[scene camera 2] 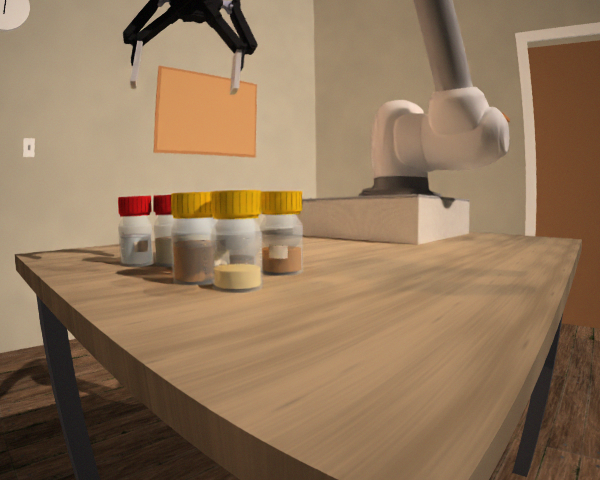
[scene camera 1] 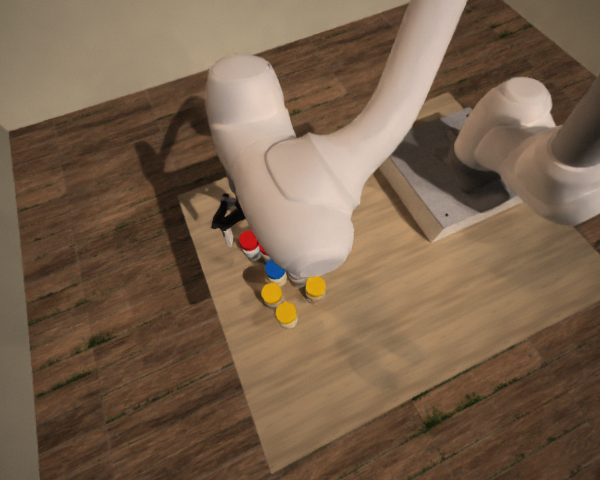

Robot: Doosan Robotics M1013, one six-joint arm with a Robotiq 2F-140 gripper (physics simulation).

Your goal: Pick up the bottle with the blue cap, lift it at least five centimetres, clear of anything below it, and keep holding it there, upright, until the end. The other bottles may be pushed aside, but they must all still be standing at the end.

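Where they show: gripper, fingertip midpoint: (scene camera 2: 183, 87); arm's base at its link origin: (scene camera 1: 472, 163).
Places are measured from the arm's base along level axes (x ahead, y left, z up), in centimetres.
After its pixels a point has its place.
The blue-capped bottle (scene camera 1: 275, 271) {x 70.1, y 9.8, z 0.9 cm} stands upright among the other bottles in scene camera 1. In scene camera 2 it is hidden behind the yellow-capped ones. My gripper (scene camera 2: 184, 88) {x 71.0, y 7.7, z 16.2 cm} is open and empty, fingers pointing down, high above the bottles. In scene camera 1 the arm covers much of it; one finger shows left of the red caps. Two red-capped bottles (scene camera 1: 248, 242) {x 74.2, y -1.4, z 0.9 cm} (scene camera 2: 135, 232) {x 75.0, y 0.1, z -4.4 cm} stand behind the blue one. One yellow-capped bottle (scene camera 1: 271, 294) {x 73.4, y 15.4, z 0.9 cm} (scene camera 2: 193, 245) {x 74.7, y 17.3, z -5.0 cm} stands close in front of it, another (scene camera 1: 286, 314) {x 71.6, y 21.9, z 0.9 cm} (scene camera 2: 236, 245) {x 73.2, y 23.5, z -4.6 cm} farther forward, and a third (scene camera 1: 315, 287) {x 61.8, y 18.2, z 0.9 cm} (scene camera 2: 282, 235) {x 63.4, y 19.9, z -4.5 cm} to the right.
The arm (scene camera 1: 300, 200) {x 66.6, y 23.2, z 56.0 cm} hangs over the group in scene camera 1 and hides its back part; a greyish bottle (scene camera 1: 297, 279) {x 65.3, y 13.8, z -0.5 cm} peeks out beside the blue one. The bottles stand near the left edge of the table (scene camera 1: 400, 320) {x 41.9, y 33.8, z -9.6 cm} (scene camera 2: 350, 350) {x 78.1, y 41.8, z -9.6 cm}. The robot's base block (scene camera 1: 407, 200) {x 21.7, y 1.2, z -6.3 cm} (scene camera 2: 360, 220) {x 21.7, y 1.4, z -5.1 cm} stands behind right.
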